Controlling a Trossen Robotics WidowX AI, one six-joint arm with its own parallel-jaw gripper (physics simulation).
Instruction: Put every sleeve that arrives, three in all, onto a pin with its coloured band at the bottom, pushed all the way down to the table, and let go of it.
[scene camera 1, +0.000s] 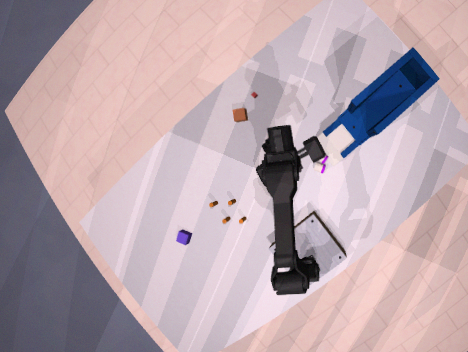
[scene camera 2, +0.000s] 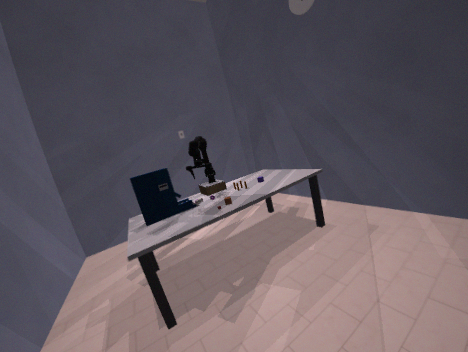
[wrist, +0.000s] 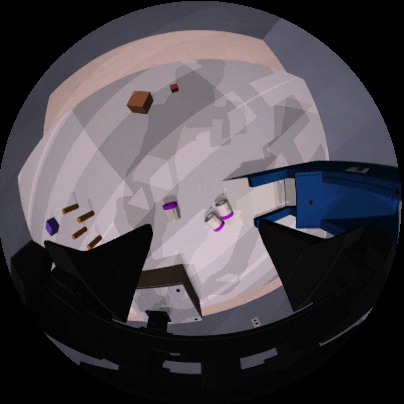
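Three pale sleeves with purple bands lie on their sides on the table. Two (wrist: 223, 207) (wrist: 214, 221) are close together by the white ramp's end, bands facing away from the ramp's far edge; one of this pair (scene camera 1: 320, 166) shows in scene camera 1. The third sleeve (wrist: 172, 213) (scene camera 2: 212, 197) lies apart, toward the pins; the arm hides it in scene camera 1. Several orange pins (scene camera 1: 232, 202) (scene camera 2: 240, 185) (wrist: 85, 216) stand bare on the table. My gripper (wrist: 205, 227) is open and empty, high above the table, with the sleeves showing between its fingers.
A blue chute (scene camera 1: 385, 107) (scene camera 2: 155, 197) (wrist: 309, 185) ends in a white ramp (scene camera 1: 337, 142) (wrist: 250, 200). An orange-brown block (scene camera 1: 240, 115) (wrist: 140, 102), a small red cube (scene camera 1: 254, 94) (wrist: 174, 88) and a purple cube (scene camera 1: 184, 237) (wrist: 52, 226) sit on the table. A brown-sided box (scene camera 2: 213, 189) (wrist: 167, 276) carries the arm's base.
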